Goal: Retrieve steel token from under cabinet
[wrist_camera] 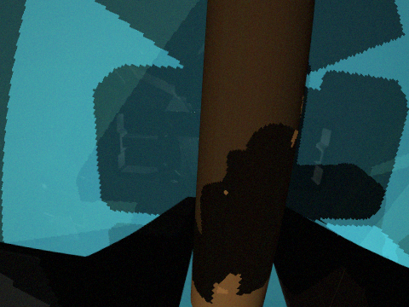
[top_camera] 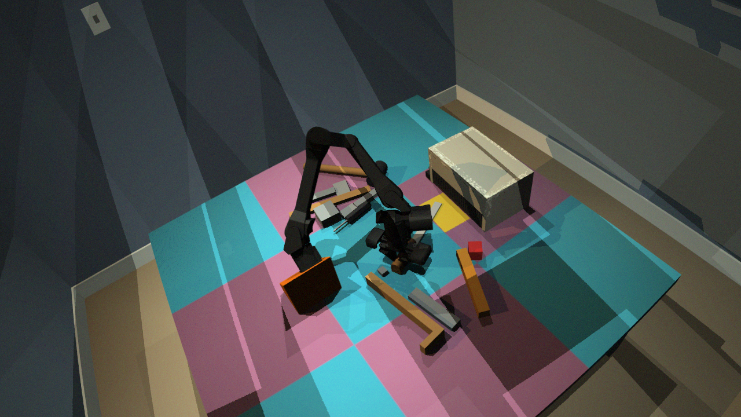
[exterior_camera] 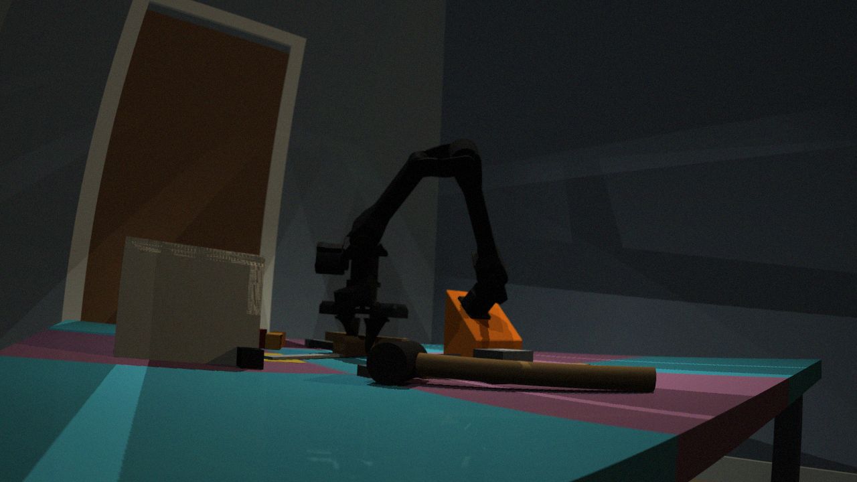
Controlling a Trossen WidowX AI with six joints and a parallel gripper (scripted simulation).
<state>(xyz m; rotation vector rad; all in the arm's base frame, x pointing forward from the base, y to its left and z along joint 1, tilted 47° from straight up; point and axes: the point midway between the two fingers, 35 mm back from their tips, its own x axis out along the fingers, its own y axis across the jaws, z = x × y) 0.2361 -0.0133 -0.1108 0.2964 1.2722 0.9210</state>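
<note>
Now: the small grey cube 6 cm behind my gripper tip and 1 cm to the left of it. The rest, counted from my gripper tip: orange bar (19 cm to the right, 11 cm ahead, 1 cm above); then grey bar (18 cm to the right, 3 cm behind); then red cube (19 cm ahead, 12 cm to the right, 1 cm above).
</note>
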